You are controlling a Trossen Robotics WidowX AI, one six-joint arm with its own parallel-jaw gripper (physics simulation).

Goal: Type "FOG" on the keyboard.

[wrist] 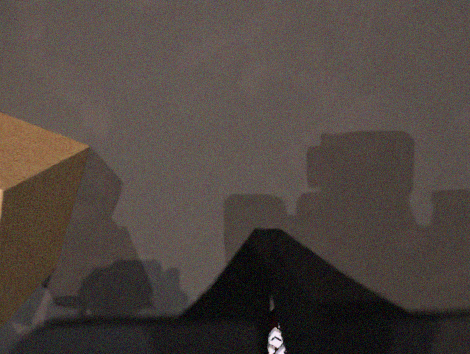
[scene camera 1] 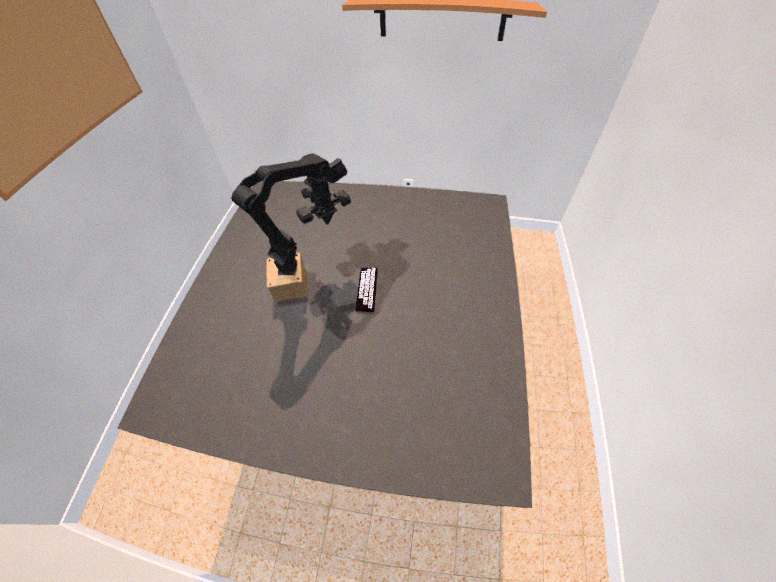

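Where they show: gripper, fingertip midpoint: (wrist: pixel 266 241) (scene camera 1: pixel 327 223); arm's base, origin of the base link: (scene camera 1: pixel 287 267).
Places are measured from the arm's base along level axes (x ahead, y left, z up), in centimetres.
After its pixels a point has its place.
The keyboard (scene camera 1: pixel 366 289) @[x 28.2, y -4.1, z -8.5 cm] is a small dark slab with rows of white keys, lying on the dark surface to the right of the arm's base in the scene view. In the wrist view, a small white patch, apparently keys of the keyboard (wrist: pixel 275 340) @[x 26.5, y 0.2, z -8.6 cm], shows through the narrow gap between the fingers at the bottom edge. My gripper (scene camera 1: pixel 328 220) @[x 14.1, y 14.3, z 7.3 cm] (wrist: pixel 266 241) @[x 14.1, y 14.3, z 7.3 cm] is shut and empty, its fingertips together. It points down and hangs high above the surface, apart from the keyboard. Individual key letters are too small to read.
The arm's base stands on a wooden block (scene camera 1: pixel 288 288) @[x 0.6, y -6.8, z -3.6 cm] (wrist: pixel 37 235) @[x 4.7, y 0.9, z -4.7 cm] left of the keyboard. The dark mat (scene camera 1: pixel 432 375) @[x 50.3, y -36.6, z -10.3 cm] carries shadows of the arm around the keyboard. An orange shelf (scene camera 1: pixel 445 7) is on the back wall, and a brown board (scene camera 1: pixel 62 81) is at the upper left.
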